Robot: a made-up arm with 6 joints. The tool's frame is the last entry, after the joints.
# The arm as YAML. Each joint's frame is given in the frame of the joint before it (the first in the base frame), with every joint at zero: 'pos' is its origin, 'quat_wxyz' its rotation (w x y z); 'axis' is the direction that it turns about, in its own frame. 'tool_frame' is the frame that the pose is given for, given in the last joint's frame.
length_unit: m
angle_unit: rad
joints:
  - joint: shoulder
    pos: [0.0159, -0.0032, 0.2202]
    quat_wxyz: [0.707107, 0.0, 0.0, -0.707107]
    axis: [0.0, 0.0, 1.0]
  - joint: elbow
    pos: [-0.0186, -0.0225, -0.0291]
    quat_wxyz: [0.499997, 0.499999, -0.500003, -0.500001]
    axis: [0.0, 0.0, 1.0]
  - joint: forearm
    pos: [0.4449, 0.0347, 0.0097]
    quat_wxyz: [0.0, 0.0, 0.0, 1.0]
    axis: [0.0, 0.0, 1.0]
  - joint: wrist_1
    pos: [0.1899, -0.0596, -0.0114]
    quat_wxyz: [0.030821, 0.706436, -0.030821, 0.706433]
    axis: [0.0, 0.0, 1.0]
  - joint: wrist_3
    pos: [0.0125, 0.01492, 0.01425]
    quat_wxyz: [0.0, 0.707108, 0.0, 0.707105]
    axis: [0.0, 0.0, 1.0]
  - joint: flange
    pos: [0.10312, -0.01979, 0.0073]
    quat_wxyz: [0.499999, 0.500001, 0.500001, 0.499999]
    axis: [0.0, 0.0, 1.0]
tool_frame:
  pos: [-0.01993, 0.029, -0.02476]
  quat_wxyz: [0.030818, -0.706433, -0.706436, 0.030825]
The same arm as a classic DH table. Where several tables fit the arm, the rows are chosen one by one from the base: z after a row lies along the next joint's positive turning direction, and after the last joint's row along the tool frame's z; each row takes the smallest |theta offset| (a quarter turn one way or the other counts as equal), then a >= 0, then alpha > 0; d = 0 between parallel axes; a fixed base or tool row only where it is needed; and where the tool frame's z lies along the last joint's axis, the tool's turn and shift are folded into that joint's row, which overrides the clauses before.
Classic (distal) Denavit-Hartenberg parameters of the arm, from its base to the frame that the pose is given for. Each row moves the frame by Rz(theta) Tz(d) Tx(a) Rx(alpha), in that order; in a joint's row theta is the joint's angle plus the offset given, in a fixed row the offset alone. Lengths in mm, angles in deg.
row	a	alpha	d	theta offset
base (fixed)	16.2	0	0	-11.38
shoulder	-22.5	-90	191.1	11.38
elbow	-446.3	0	0	4.46
forearm	-42.8	90	16.9	80.54
wrist_1	-14.9	-90	208.6	0
wrist_3	-19.8	90	19.8	0
flange	29	-175	306.3	90
tool (fixed)	0	0	228.8	0

